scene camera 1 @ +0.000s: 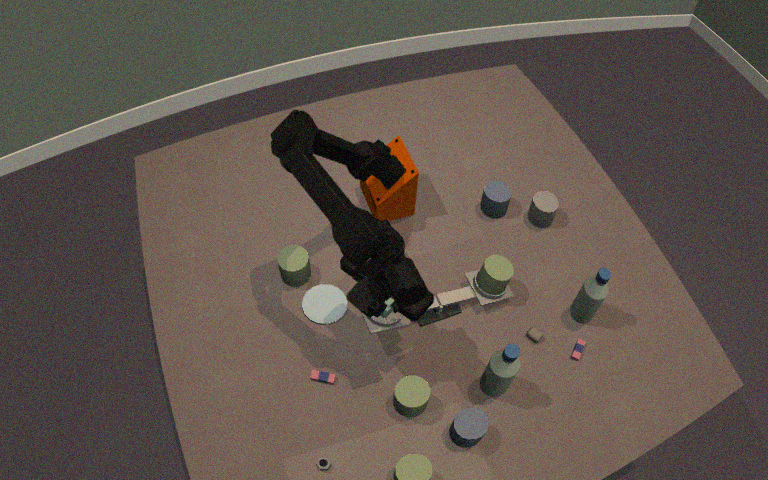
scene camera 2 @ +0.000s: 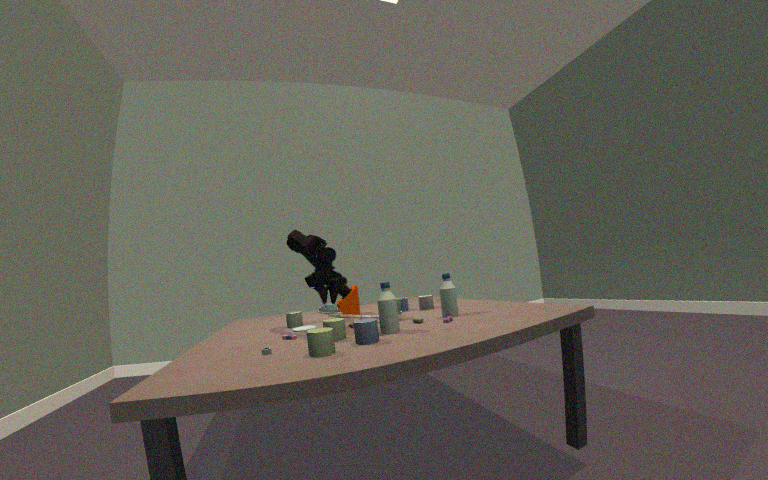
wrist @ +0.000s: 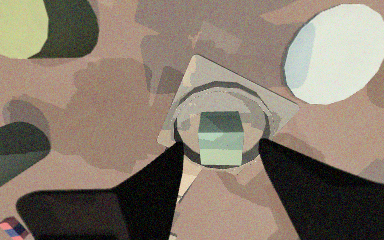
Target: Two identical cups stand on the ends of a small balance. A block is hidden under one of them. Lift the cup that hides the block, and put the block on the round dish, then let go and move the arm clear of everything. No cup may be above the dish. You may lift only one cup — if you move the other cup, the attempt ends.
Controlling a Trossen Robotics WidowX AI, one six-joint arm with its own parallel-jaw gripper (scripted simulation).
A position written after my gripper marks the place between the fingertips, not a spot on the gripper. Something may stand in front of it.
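Scene camera 1 shows my gripper (scene camera 1: 385,303), a balance beam (scene camera 1: 443,299), an olive cup (scene camera 1: 294,265) and an olive cup (scene camera 1: 411,393). Visible in scene camera 2: an olive cup (scene camera 2: 320,341) and my gripper (scene camera 2: 329,304). The wrist view shows my gripper (wrist: 220,145).
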